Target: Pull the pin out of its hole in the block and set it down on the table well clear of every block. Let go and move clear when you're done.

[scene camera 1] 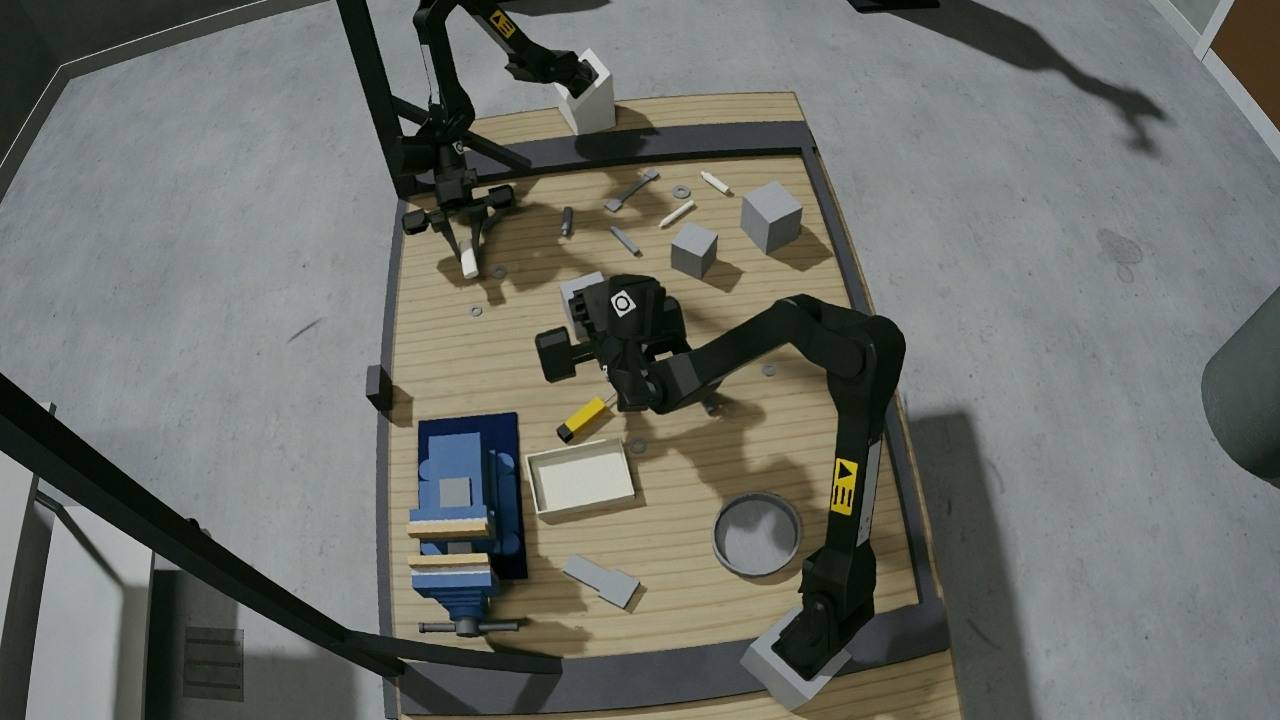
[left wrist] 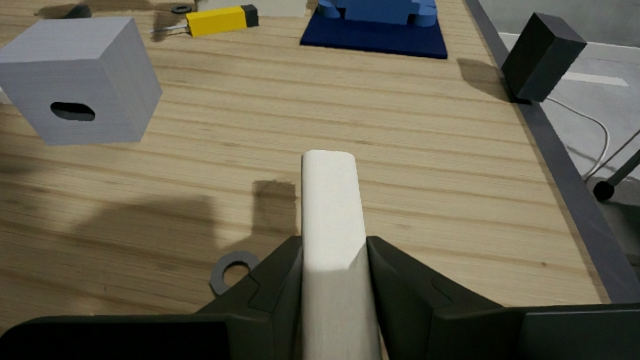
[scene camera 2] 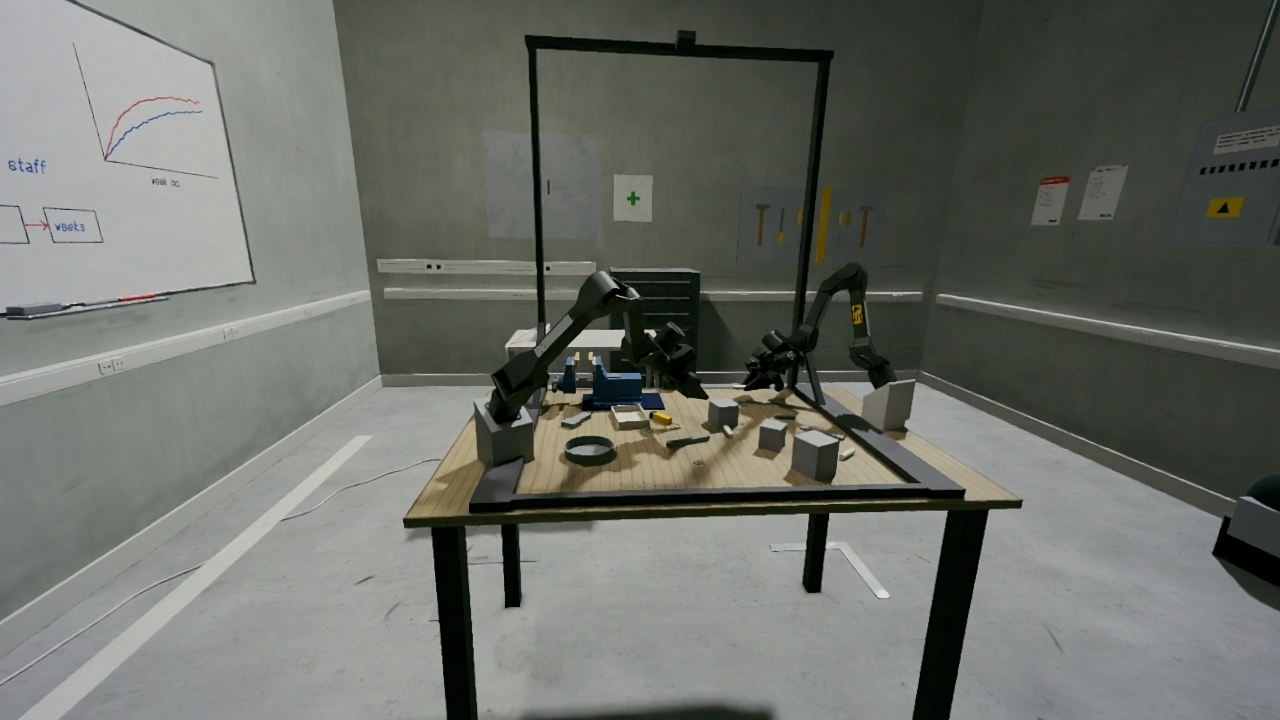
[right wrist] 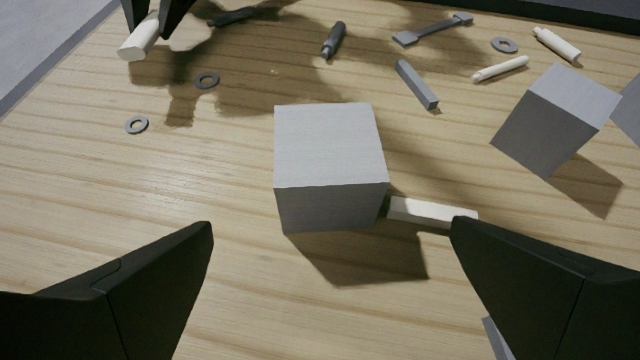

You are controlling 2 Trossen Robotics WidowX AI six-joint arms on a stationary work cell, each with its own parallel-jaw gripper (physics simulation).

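Pixels of known places: left gripper, fingertip midpoint: (scene camera 1: 468, 260) (left wrist: 333, 247) (scene camera 2: 741, 388) (right wrist: 149, 38); right gripper, fingertip midpoint: (scene camera 2: 700, 393) (right wrist: 333, 230); left arm's base, origin of the base link: (scene camera 1: 581, 78); right arm's base, origin of the base link: (scene camera 1: 803, 651) (scene camera 2: 503, 410).
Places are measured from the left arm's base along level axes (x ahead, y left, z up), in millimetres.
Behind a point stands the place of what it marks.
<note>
The white pin (scene camera 1: 469, 261) {x 285, y -307, z -50 mm} (left wrist: 330, 190) {x 288, y -309, z -50 mm} (right wrist: 137, 45) {x 307, y -305, z -48 mm} is out of the block, held above the table at the upper left of scene camera 1. My left gripper (scene camera 1: 463, 248) {x 272, y -307, z -62 mm} (left wrist: 333, 247) {x 272, y -307, z -62 mm} (right wrist: 149, 38) {x 272, y -307, z -62 mm} is shut on it. The grey block with the slot-shaped hole (scene camera 1: 581, 288) {x 418, y -172, z -45 mm} (scene camera 2: 723, 413) {x 450, y -140, z -63 mm} (left wrist: 75, 80) {x 398, y -180, z -57 mm} (right wrist: 327, 145) {x 434, y -170, z -44 mm} rests on the table; its hole shows empty in the left wrist view. My right gripper (right wrist: 333, 230) {x 501, y -180, z -11 mm} is open and empty, its fingers wide apart above the near side of this block. In scene camera 1 its own arm hides its fingers.
Two more grey blocks (scene camera 1: 693, 250) {x 427, y 4, z -45 mm} (scene camera 1: 771, 217) {x 433, y 137, z -24 mm} stand farther right. A white bar (right wrist: 425, 212) {x 463, y -105, z -92 mm} lies beside the holed block. A washer (left wrist: 216, 278) {x 286, y -256, z -102 mm} lies below the pin. Several small parts lie behind. A yellow screwdriver (scene camera 1: 586, 416) {x 590, y -242, z -86 mm}, tray (scene camera 1: 581, 479) {x 667, y -285, z -102 mm} and blue vise (scene camera 1: 460, 447) {x 596, y -419, z -19 mm} are nearer the front.
</note>
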